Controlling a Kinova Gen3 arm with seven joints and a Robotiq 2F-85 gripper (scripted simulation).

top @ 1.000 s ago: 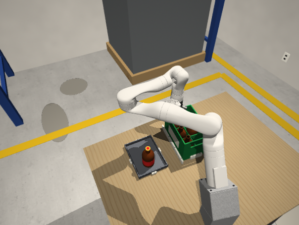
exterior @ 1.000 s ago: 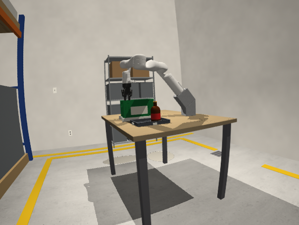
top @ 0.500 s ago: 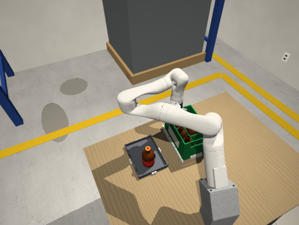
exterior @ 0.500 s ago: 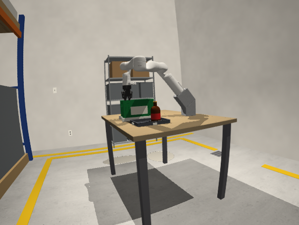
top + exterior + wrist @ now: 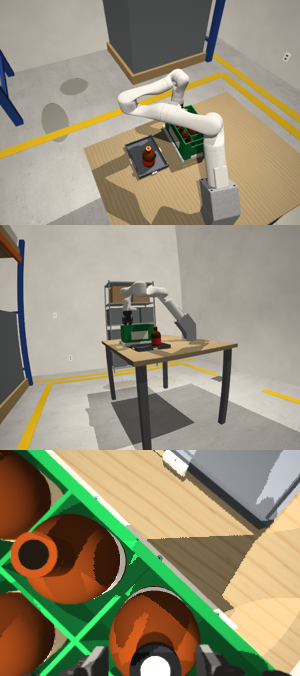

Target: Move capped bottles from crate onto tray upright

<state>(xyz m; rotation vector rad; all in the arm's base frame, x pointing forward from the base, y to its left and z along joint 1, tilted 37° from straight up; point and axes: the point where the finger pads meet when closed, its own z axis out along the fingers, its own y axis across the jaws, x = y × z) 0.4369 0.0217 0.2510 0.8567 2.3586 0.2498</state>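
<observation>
The green crate is 8 cm below my hand, 8 cm behind it and 5 cm to the right of it. Round my hand: grey tray 24 cm to the left, 15 cm below, 13 cm behind; then brown bottle 23 cm to the left, 18 cm behind, 8 cm below.
</observation>
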